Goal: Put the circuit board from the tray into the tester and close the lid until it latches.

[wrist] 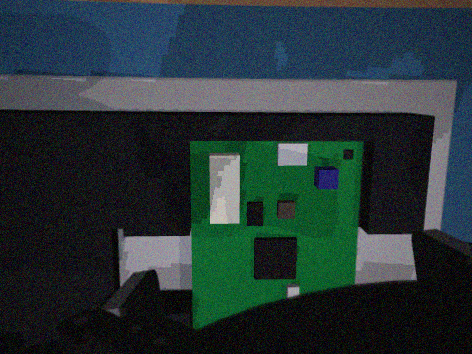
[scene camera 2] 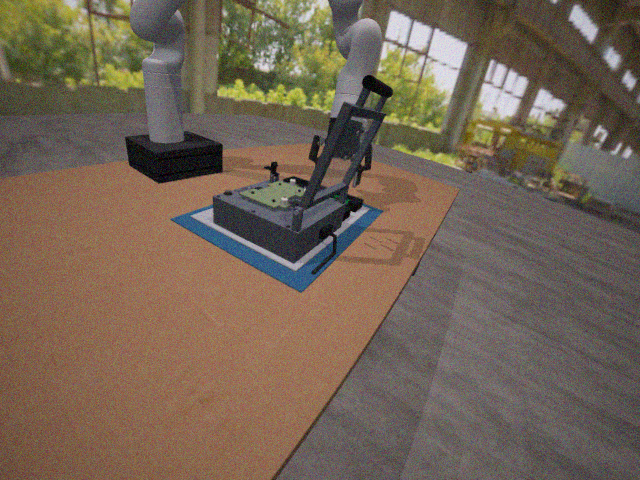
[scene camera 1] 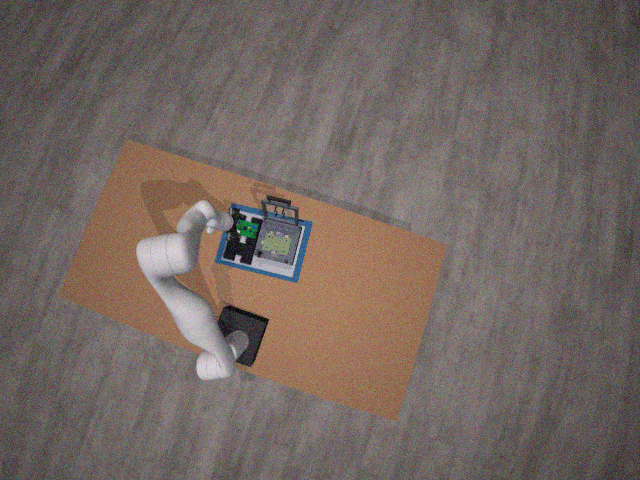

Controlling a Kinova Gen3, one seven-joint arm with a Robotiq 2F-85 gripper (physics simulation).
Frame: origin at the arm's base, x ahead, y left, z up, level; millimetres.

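Seen in the pictures: gripper, fingertip midpoint: (wrist: 285, 279) (scene camera 2: 335, 183) (scene camera 1: 240, 226); arm's base, origin of the base link: (scene camera 2: 167, 139) (scene camera 1: 238, 341).
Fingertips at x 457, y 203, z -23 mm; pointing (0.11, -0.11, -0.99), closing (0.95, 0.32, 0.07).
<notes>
Pixels of each thing's top centre, then the offset from my fingertips to it. "pt": a spot on its surface instead. Level surfaces: height alone.
- green circuit board, middle of its top: (wrist: 277, 273) (scene camera 1: 245, 228) dx +5, dy -13, dz -34 mm
- black tray, surface spot: (wrist: 129, 168) pt dx -61, dy +23, dz -34 mm
- white plate, surface spot: (wrist: 234, 95) pt dx -24, dy +57, dz -56 mm
- blue mat, its level: dz -60 mm
The green circuit board (scene camera 1: 247, 230) (wrist: 277, 218) lies flat in the black tray (scene camera 1: 239, 251) (wrist: 129, 168), left of the tester. The grey tester (scene camera 1: 277, 244) (scene camera 2: 270, 224) has a pale green bed on top, and its lid (scene camera 1: 282, 207) (scene camera 2: 347, 143) stands raised at the back. My gripper (scene camera 1: 231, 224) is open and empty. It hangs low over the board, with one finger on each side of it. In the scene camera 2 view the gripper is partly hidden behind the raised lid. In the wrist view the gripper's dark body covers the board's near edge.
Tray and tester stand on a white plate (wrist: 234, 95) on a blue mat (scene camera 1: 304, 248) (scene camera 2: 285, 276) on the brown table top. The arm's black base (scene camera 1: 244, 329) (scene camera 2: 170, 157) stands near the table edge. A lever (scene camera 2: 325, 252) sticks out of the tester's side.
</notes>
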